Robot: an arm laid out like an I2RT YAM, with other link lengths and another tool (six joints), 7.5 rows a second.
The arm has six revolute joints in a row. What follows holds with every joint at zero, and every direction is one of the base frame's. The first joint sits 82.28 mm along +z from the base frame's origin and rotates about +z. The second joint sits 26.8 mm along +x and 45.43 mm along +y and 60.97 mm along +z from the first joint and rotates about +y. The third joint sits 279.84 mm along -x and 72.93 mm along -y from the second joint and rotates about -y. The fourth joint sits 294 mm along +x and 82.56 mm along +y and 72 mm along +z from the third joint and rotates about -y. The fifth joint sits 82.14 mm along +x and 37.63 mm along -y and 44.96 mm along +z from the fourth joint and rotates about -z. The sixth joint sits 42.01 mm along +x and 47.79 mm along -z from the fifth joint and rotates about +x. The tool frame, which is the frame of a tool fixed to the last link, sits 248 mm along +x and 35 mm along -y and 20 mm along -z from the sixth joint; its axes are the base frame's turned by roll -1.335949, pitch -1.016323 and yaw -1.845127 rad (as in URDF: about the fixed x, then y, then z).
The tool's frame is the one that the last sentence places.
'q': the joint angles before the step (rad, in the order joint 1, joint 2, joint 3, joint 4, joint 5, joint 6). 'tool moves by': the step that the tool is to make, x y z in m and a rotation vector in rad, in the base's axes. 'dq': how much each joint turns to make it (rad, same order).
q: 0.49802, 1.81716, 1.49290, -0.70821, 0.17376, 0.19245
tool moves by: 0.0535, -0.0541, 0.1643, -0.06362, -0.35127, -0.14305
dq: -0.00540, -0.14587, 0.10653, 0.03870, 0.25898, -0.03552
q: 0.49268, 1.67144, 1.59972, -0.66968, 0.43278, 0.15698
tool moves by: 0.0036, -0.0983, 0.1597, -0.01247, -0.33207, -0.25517
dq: -0.05455, -0.13402, 0.06737, 0.10456, 0.25521, -0.02518
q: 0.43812, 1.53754, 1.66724, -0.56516, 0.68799, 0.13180
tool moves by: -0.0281, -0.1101, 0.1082, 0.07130, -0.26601, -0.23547
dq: -0.13819, -0.10718, 0.02081, 0.14479, 0.10214, 0.00112
